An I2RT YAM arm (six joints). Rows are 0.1 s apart.
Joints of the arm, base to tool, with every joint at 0 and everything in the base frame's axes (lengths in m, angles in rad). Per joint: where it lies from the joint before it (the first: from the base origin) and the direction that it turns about. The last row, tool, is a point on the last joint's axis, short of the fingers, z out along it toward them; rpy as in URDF.
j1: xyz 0 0 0.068 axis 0 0 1
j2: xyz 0.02 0.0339 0.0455 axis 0 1 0
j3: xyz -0.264 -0.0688 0 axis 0 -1 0
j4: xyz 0.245 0.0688 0.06 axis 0 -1 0
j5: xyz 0.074 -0.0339 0.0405 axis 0 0 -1
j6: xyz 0.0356 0 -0.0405 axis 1 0 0
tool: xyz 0 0 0 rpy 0 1.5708 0
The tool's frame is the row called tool.
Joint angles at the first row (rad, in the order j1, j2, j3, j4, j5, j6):
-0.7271 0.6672 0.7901 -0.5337 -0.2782 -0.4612
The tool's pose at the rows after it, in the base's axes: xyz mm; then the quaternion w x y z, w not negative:
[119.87, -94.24, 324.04, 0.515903, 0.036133, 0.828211, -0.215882]
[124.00, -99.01, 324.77, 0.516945, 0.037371, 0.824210, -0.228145]
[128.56, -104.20, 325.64, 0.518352, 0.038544, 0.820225, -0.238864]
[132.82, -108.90, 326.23, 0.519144, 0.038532, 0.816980, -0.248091]
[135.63, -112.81, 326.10, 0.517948, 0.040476, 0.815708, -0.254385]
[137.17, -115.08, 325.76, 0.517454, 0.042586, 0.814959, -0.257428]
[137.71, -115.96, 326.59, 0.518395, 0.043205, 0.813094, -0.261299]
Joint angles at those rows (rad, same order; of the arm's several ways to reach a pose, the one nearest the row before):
-0.7278 0.6830 0.7907 -0.5063 -0.2664 -0.4631
-0.7293 0.7043 0.7902 -0.4681 -0.2498 -0.4694
-0.7316 0.7291 0.7917 -0.4292 -0.2366 -0.4746
-0.7332 0.7525 0.7934 -0.3950 -0.2259 -0.4813
-0.7374 0.7706 0.7948 -0.3734 -0.2178 -0.4855
-0.7401 0.7806 0.7946 -0.3606 -0.2133 -0.4857
-0.7408 0.7838 0.7959 -0.3519 -0.2086 -0.4869

